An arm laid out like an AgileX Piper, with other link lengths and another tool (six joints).
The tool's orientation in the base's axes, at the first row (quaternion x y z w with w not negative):
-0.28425, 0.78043, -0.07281, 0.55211
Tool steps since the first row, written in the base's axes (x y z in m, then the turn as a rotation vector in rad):
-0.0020, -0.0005, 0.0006, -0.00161, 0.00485, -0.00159
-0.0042, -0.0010, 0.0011, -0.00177, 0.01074, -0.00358
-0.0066, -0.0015, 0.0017, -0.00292, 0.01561, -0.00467
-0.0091, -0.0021, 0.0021, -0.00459, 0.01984, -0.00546
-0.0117, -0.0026, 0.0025, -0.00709, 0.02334, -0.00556
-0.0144, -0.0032, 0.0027, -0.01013, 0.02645, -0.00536
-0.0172, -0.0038, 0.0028, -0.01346, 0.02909, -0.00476
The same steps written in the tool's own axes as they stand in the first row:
0.0002, 0.0001, -0.0021, -0.00087, 0.00528, 0.00012
0.0006, 0.0002, -0.0044, -0.00229, 0.01106, 0.00191
0.0009, 0.0004, -0.0069, -0.00368, 0.01598, 0.00226
0.0015, 0.0007, -0.0094, -0.00487, 0.02043, 0.00190
0.0020, 0.0010, -0.0120, -0.00605, 0.02427, 0.00038
0.0028, 0.0014, -0.0147, -0.00715, 0.02787, -0.00182
0.0036, 0.0019, -0.0174, -0.00826, 0.03101, -0.00452

